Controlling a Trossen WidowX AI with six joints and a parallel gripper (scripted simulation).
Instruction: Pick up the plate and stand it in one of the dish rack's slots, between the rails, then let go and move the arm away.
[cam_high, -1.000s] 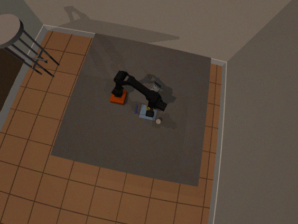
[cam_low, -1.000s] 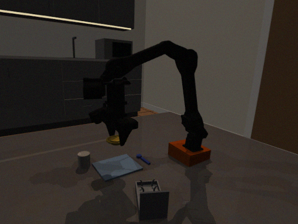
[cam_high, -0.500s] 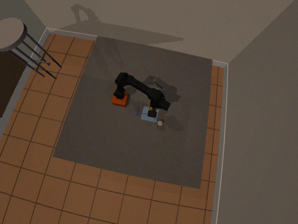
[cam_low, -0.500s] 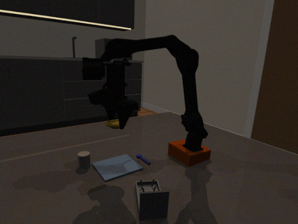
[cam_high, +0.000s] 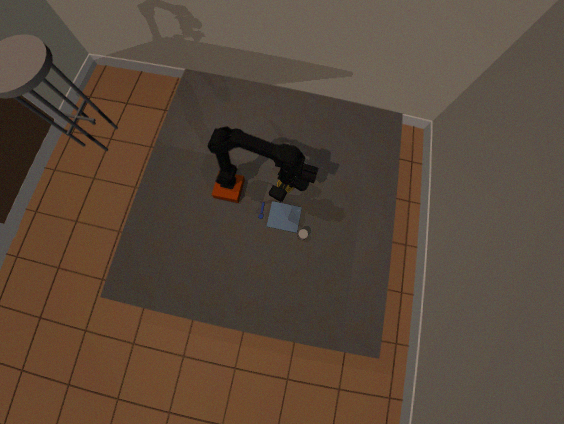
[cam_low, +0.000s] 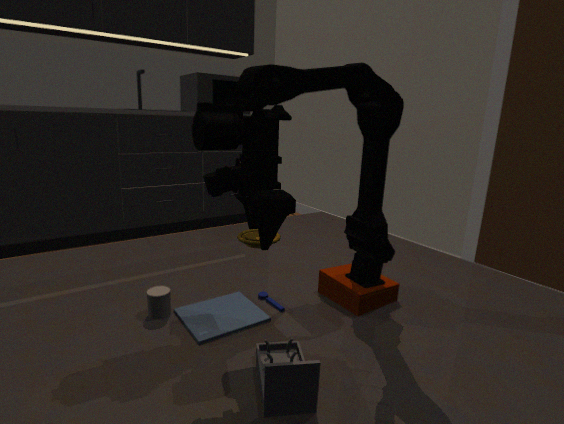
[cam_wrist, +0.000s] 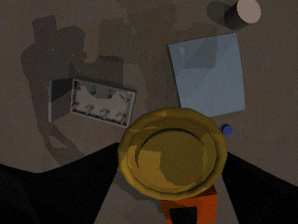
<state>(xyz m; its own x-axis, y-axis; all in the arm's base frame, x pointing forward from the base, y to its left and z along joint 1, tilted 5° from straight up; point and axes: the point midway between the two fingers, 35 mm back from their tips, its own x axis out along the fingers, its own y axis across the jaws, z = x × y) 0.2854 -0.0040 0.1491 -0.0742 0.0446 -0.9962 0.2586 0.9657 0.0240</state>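
Now: gripper tip 20 mm short of the grey dish rack, 120 mm to the right of it and 160 mm above it. From my gripper tip the other things lie so: blue spoon 80 mm behind, 100 mm to the right, 180 mm below; then pale cup 130 mm ahead, 160 mm to the right, 160 mm below; then yellow plate 10 mm above.
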